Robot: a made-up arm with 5 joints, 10 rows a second.
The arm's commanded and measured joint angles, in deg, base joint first. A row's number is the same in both.
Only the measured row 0 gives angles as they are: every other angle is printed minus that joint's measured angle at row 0.
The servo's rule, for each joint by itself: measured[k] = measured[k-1] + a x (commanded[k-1-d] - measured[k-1]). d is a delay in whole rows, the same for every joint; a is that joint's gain. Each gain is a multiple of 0.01, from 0.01 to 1. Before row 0 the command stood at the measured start. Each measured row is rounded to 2 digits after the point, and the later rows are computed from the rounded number. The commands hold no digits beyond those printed.
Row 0, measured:
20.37 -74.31 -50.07 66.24 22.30
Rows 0 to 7, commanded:
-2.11 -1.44 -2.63 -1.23 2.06
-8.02 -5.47 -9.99 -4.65 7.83
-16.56 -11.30 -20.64 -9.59 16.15
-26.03 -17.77 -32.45 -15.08 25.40
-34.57 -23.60 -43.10 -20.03 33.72
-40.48 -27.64 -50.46 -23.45 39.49
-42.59 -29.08 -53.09 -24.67 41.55
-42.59 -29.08 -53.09 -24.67 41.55
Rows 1 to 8, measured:
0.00 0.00 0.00 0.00 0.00
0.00 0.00 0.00 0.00 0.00
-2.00 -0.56 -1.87 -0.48 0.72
-7.72 -2.47 -7.64 -2.11 3.21
-16.12 -5.91 -16.87 -5.03 7.74
-25.53 -10.54 -27.93 -8.95 13.92
-34.12 -15.63 -38.70 -13.27 20.85
-40.16 -20.31 -47.05 -17.24 27.37
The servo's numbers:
d 2
a 0.95 0.39 0.71 0.39 0.35

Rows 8 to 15, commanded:
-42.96 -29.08 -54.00 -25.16 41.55
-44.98 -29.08 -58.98 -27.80 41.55
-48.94 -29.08 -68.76 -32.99 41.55
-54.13 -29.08 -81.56 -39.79 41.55
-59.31 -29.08 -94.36 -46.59 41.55
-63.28 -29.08 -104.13 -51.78 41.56
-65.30 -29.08 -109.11 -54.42 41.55
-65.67 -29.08 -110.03 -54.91 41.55
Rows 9 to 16, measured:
-42.47 -23.73 -51.34 -20.14 32.33
-42.58 -25.82 -52.58 -21.91 35.56
-42.94 -27.09 -53.59 -23.18 37.66
-44.88 -27.87 -57.42 -24.98 39.02
-48.74 -28.34 -65.47 -28.10 39.91
-53.86 -28.63 -76.89 -32.66 40.48
-59.04 -28.81 -89.29 -38.09 40.85
-63.07 -28.92 -99.83 -43.43 41.10

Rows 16 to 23, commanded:
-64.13 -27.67 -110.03 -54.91 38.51
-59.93 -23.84 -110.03 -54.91 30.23
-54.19 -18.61 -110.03 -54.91 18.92
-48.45 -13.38 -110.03 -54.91 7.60
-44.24 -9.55 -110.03 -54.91 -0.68
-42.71 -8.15 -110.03 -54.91 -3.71
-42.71 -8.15 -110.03 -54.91 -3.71
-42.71 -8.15 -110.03 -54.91 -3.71
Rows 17 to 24, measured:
-65.19 -28.98 -106.42 -47.72 41.26
-65.65 -29.02 -108.98 -50.52 41.36
-64.21 -28.49 -109.73 -52.23 40.36
-60.14 -26.68 -109.94 -53.28 36.81
-54.49 -23.53 -110.00 -53.92 30.55
-48.75 -19.57 -110.02 -54.31 22.52
-44.47 -15.66 -110.03 -54.54 14.40
-42.80 -12.73 -110.03 -54.68 8.06

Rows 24 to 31, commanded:
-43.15 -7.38 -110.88 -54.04 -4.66
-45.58 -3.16 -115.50 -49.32 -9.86
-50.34 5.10 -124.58 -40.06 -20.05
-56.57 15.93 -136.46 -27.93 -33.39
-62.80 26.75 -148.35 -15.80 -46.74
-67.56 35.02 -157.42 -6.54 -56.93
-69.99 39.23 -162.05 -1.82 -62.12
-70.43 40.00 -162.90 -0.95 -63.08
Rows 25 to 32, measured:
-42.71 -10.94 -110.03 -54.77 3.94
-42.71 -9.85 -110.03 -54.82 1.26
-43.13 -8.89 -110.63 -54.52 -0.81
-45.46 -6.66 -114.09 -52.49 -3.98
-50.10 -2.07 -121.54 -47.64 -9.60
-56.25 4.95 -132.13 -39.95 -17.93
-62.47 13.45 -143.65 -30.53 -28.01
-67.31 21.86 -153.43 -21.17 -38.13

